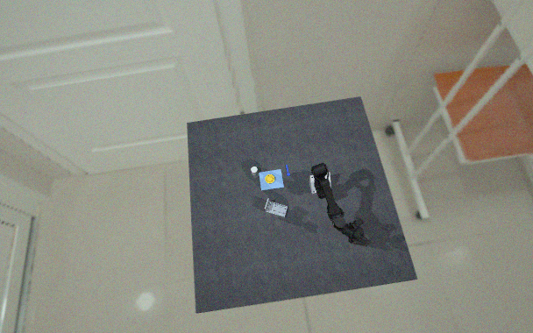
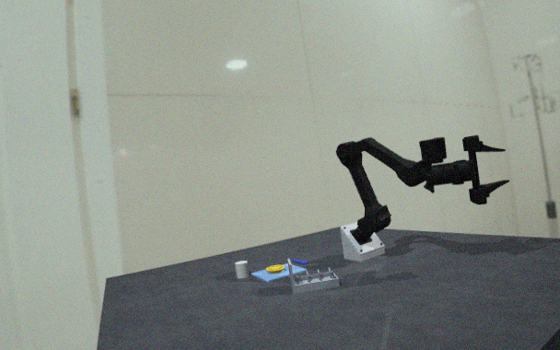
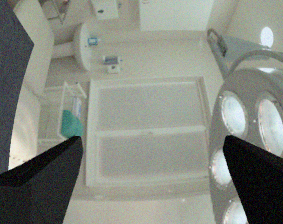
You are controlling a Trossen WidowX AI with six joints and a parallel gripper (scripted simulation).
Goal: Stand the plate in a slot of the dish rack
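My gripper tip is 44 cm short of the yellow plate, 57 cm to the left of it and 25 cm above it. Round my gripper tip: blue spoon (32 cm ahead, 61 cm to the right, 26 cm below); grey dish rack (44 cm ahead, 36 cm to the right, 24 cm below); white cup (53 cm ahead, 65 cm to the right, 24 cm below).
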